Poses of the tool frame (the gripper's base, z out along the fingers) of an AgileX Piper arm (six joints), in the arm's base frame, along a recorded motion.
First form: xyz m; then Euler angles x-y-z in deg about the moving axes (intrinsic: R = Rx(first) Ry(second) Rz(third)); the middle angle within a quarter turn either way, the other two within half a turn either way.
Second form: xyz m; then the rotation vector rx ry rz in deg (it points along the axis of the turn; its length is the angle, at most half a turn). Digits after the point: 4 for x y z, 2 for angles.
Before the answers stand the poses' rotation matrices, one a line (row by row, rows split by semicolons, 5 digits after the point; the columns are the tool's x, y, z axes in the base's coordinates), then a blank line. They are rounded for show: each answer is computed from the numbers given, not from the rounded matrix.
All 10 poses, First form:
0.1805, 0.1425, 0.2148, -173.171, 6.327, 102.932
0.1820, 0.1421, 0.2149, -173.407, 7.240, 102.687
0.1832, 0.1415, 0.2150, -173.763, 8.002, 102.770
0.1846, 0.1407, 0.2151, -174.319, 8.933, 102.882
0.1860, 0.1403, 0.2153, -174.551, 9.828, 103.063
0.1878, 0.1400, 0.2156, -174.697, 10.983, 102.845
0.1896, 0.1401, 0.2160, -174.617, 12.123, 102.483
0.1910, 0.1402, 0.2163, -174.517, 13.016, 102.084
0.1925, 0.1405, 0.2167, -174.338, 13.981, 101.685
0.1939, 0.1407, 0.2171, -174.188, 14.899, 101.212
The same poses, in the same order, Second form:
-0.22243 -0.96870 0.11020; -0.96479 0.23498 0.11818; -0.14038 -0.08003 -0.98686
-0.21787 -0.96781 0.12603; -0.96595 0.23229 0.11390; -0.13951 -0.09692 -0.98547
-0.21889 -0.96577 0.13921; -0.96615 0.23448 0.10758; -0.13654 -0.11095 -0.98440
-0.22024 -0.96301 0.15528; -0.96662 0.23683 0.09779; -0.13095 -0.12856 -0.98302
-0.22271 -0.95983 0.17069; -0.96606 0.24079 0.09357; -0.13091 -0.14406 -0.98087
-0.21824 -0.95712 0.19052; -0.96689 0.23853 0.09073; -0.13228 -0.16441 -0.97748
-0.21133 -0.95459 0.21001; -0.96780 0.23443 0.09172; -0.13679 -0.18386 -0.97339
-0.20397 -0.95272 0.22522; -0.96886 0.22943 0.09310; -0.14037 -0.19922 -0.96985
-0.19653 -0.95027 0.24160; -0.96967 0.22489 0.09574; -0.14531 -0.21546 -0.96564
-0.18790 -0.94794 0.25712; -0.97081 0.21898 0.09786; -0.14907 -0.23122 -0.96141

0.1805, 0.1425, 0.2148, -105.96, 133.95, 2.09
0.1820, 0.1421, 0.2149, -105.85, 133.33, 0.93
0.1832, 0.1415, 0.2150, -105.51, 133.13, -0.18
0.1846, 0.1407, 0.2151, -105.12, 132.93, -1.68
0.1860, 0.1403, 0.2153, -104.53, 132.68, -2.74
0.1878, 0.1400, 0.2156, -104.22, 131.86, -3.99
0.1896, 0.1401, 0.2160, -103.97, 130.84, -4.98
0.1910, 0.1402, 0.2163, -103.89, 129.93, -5.74
0.1925, 0.1405, 0.2167, -103.72, 128.95, -6.47
0.1939, 0.1407, 0.2171, -103.66, 127.95, -7.21

